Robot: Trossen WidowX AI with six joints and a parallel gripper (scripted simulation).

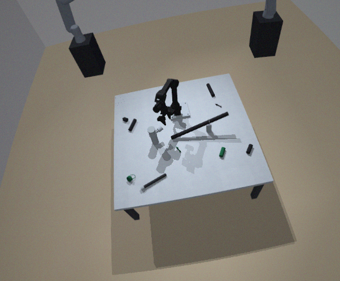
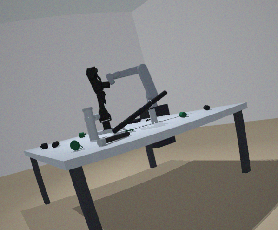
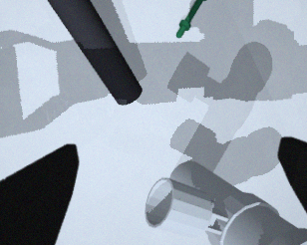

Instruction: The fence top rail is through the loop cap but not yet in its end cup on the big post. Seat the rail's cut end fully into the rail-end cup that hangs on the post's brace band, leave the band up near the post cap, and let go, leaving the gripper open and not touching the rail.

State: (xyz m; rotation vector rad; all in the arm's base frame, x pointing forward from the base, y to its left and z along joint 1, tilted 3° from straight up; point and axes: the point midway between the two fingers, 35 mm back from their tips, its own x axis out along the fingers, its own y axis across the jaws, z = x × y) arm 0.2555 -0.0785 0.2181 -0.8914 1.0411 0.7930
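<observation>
Right now the rail-end cup is 9 cm to the right of my gripper tip and 9 cm below it. Also, from my gripper tip: green bolt 21 cm below, 15 cm ahead, 6 cm to the left; small post 35 cm to the left, 12 cm below, 2 cm behind; green cylinder 43 cm to the left, 23 cm ahead, 20 cm below.
</observation>
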